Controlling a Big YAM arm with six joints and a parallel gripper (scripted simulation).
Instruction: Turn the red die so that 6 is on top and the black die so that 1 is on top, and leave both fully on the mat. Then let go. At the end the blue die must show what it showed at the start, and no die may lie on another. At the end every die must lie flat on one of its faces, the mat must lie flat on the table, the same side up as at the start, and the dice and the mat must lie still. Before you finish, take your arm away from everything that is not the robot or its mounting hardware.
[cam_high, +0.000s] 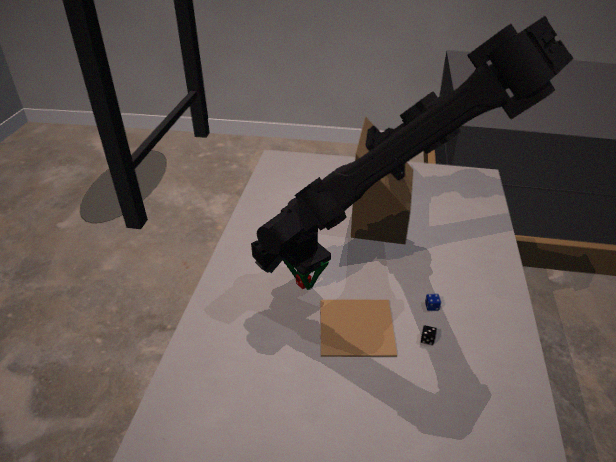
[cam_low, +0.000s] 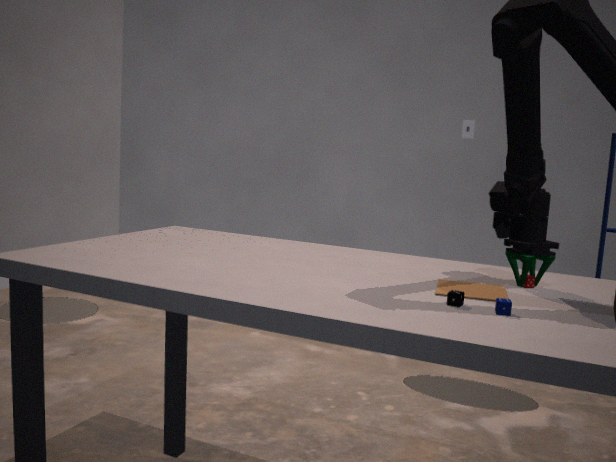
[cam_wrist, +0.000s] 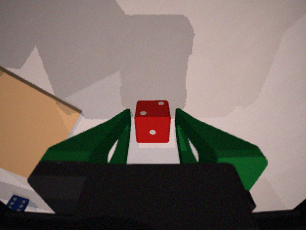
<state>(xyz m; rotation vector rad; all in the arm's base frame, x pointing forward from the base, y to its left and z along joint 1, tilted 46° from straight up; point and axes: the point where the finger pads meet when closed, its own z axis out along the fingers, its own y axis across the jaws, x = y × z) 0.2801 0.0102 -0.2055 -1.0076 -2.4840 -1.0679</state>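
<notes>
Now: the red die right at my hand. Also, from my hand: black die: 26 cm to the left, 11 cm ahead; tan mat: 12 cm to the left, 10 cm ahead, 1 cm below; blue die: 27 cm to the left, 2 cm ahead.
</notes>
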